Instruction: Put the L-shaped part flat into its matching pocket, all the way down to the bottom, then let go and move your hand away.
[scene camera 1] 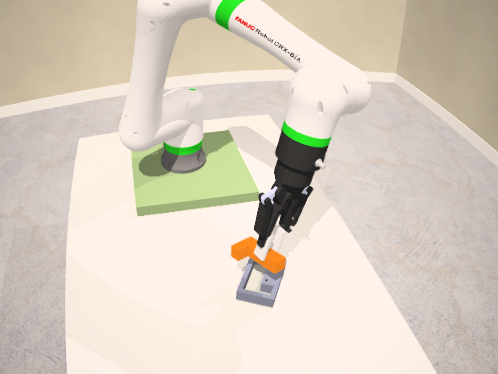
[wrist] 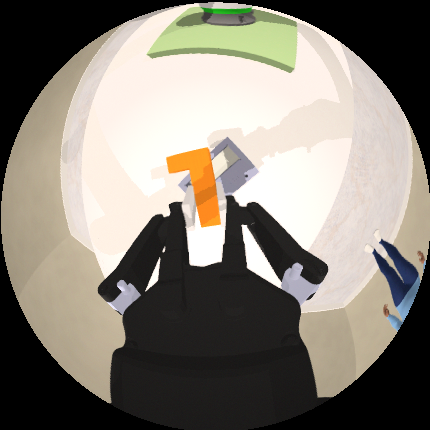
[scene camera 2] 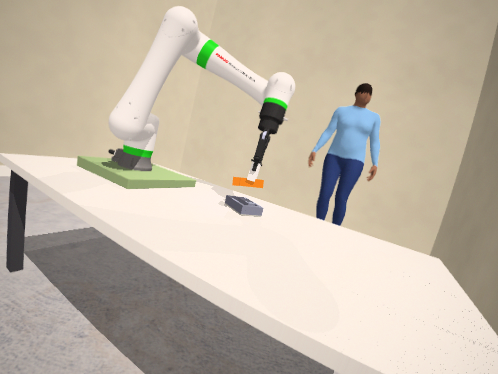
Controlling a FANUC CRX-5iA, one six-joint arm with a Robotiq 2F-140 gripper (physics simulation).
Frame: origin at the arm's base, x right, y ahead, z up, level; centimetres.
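Seen in the pictures: gripper, fingertip midpoint: point(scene camera 1: 265, 254) point(wrist: 205, 193) point(scene camera 2: 251, 181); arm's base at its link origin: point(scene camera 1: 183, 160) point(scene camera 2: 134, 167).
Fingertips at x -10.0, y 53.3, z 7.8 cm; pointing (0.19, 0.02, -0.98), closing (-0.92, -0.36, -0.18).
Note:
Pixels of each thing's top centre, then the offset from my fingertips to it. Level surfaces: height alone.
- orange L-shaped part at its top centre: point(wrist: 190, 192) point(scene camera 1: 258, 250) point(scene camera 2: 249, 176) dz +1.7, dx +1.7, dy -0.1 cm
- grey pocket block at its top centre: point(wrist: 216, 177) point(scene camera 1: 262, 274) point(scene camera 2: 244, 200) dz -8.1, dx -0.3, dy -1.0 cm
- white table at its surface level: dz -11.7 cm
The orange L-shaped part point(scene camera 1: 275, 262) point(scene camera 2: 241, 182) point(wrist: 199, 165) is lifted above the table, roughly level. My gripper point(scene camera 1: 267, 249) point(scene camera 2: 252, 176) point(wrist: 205, 193) is shut on its long arm with the pale fingertips. The grey pocket block point(scene camera 1: 256, 299) point(scene camera 2: 243, 209) point(wrist: 247, 171) lies on the table below the part, with a gap between them in the second scene view. Its recess shows a pale bottom. The part hides the block's far end in the first scene view. In the wrist view the part is turned at an angle to the block and covers its left side.
The robot's base stands on a green plate point(scene camera 1: 200, 195) point(scene camera 2: 150, 182) point(wrist: 225, 42) on the white table point(scene camera 1: 150, 300) point(scene camera 2: 200, 240) point(wrist: 150, 100). A person point(scene camera 2: 352, 135) point(wrist: 400, 272) in a blue top stands beyond the table's far edge.

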